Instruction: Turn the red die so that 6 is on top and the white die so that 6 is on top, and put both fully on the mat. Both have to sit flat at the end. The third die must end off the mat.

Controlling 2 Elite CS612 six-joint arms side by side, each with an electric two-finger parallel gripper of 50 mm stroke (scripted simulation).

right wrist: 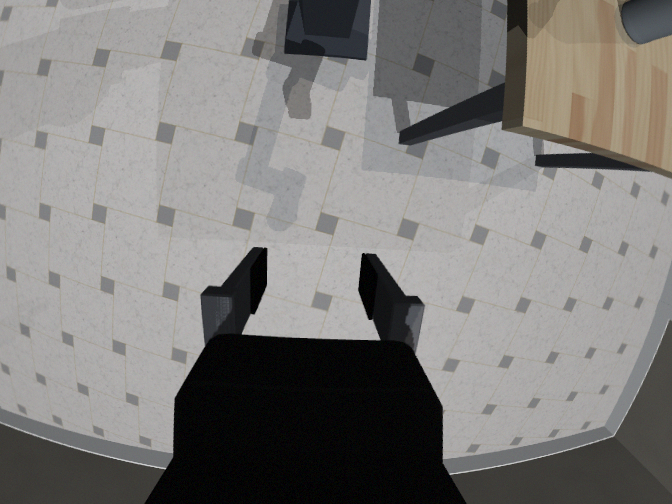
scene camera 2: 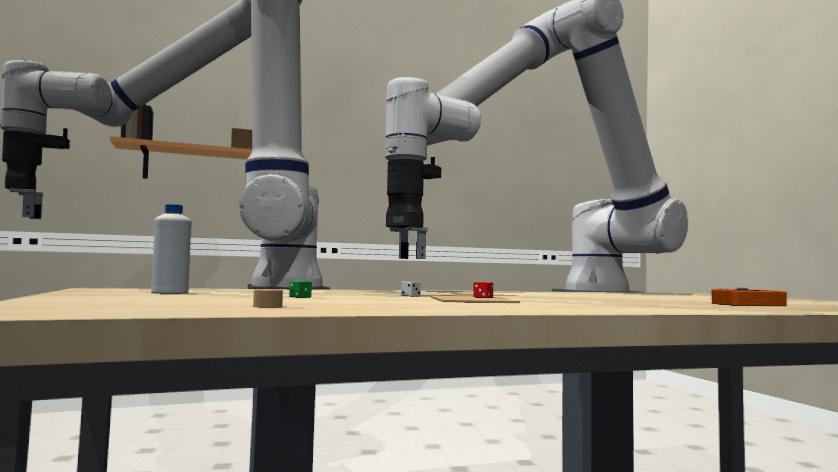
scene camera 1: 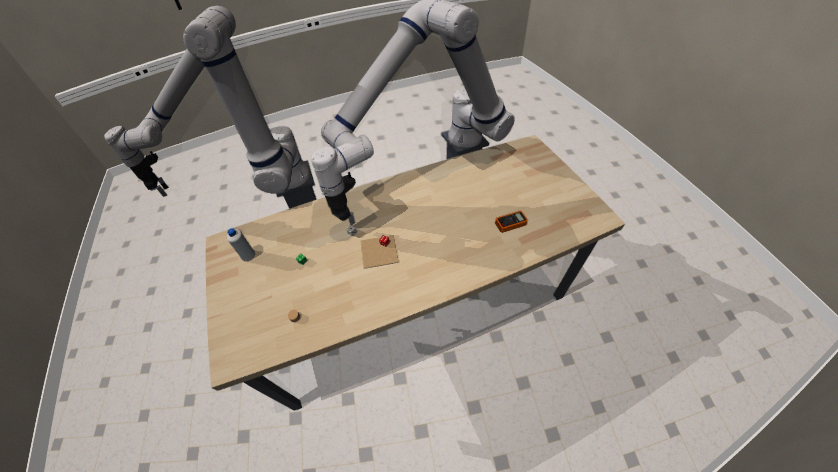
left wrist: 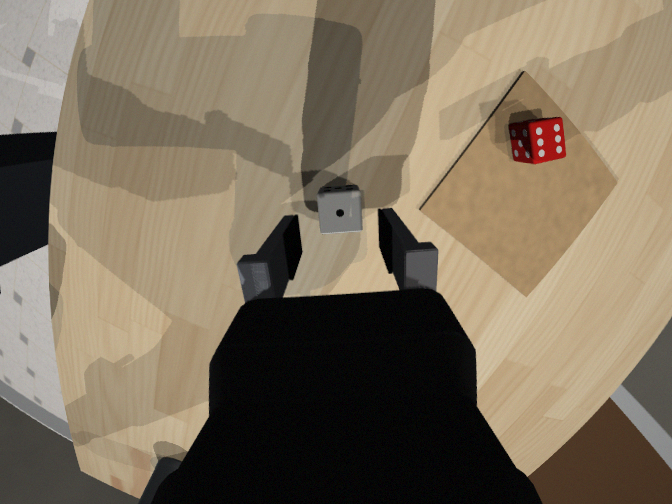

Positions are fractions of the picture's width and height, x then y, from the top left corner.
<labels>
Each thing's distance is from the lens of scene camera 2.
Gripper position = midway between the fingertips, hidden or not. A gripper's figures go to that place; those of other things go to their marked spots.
my right gripper (scene camera 2: 0.04,0.46): 1.69 m
orange multimeter (scene camera 2: 0.88,0.63): 1.32 m
grey bottle (scene camera 2: 0.21,0.50): 1.19 m
</labels>
